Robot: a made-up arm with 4 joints.
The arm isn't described. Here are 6 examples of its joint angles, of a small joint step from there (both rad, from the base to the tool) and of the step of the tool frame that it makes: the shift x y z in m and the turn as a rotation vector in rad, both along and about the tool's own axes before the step.
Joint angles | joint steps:
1: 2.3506 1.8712 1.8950 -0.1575 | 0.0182 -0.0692 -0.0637 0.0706
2: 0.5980 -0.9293 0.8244 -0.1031 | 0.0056 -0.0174 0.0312 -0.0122
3: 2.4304 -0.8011 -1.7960 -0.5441 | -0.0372 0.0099 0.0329 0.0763
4: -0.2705 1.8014 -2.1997 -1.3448 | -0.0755 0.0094 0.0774 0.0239
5: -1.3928 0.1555 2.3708 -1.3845 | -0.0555 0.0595 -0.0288 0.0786
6: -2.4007 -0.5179 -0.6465 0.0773 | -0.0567 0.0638 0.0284 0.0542
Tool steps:
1: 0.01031 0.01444 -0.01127 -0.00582 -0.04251 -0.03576
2: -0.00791 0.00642 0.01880 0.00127 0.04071 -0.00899
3: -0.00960 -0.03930 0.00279 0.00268 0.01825 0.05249
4: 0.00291 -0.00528 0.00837 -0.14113 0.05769 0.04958
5: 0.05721 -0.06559 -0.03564 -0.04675 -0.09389 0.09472
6: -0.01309 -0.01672 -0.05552 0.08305 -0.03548 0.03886
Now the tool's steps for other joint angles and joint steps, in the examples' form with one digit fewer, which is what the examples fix.
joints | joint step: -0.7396 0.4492 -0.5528 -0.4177 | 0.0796 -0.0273 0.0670 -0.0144
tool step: -0.0242 0.0455 0.0345 -0.0828 0.0412 -0.0243
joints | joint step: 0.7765 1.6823 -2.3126 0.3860 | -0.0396 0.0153 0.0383 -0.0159
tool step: 0.0059 -0.0002 0.0045 0.0375 0.0694 0.0108
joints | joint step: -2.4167 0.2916 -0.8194 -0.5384 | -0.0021 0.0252 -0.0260 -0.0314
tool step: -0.0038 0.0211 -0.0080 0.0261 -0.0087 -0.0578
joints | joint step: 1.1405 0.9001 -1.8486 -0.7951 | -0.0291 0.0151 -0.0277 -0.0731
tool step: 0.0031 0.0346 -0.0079 0.0170 0.0140 -0.1014
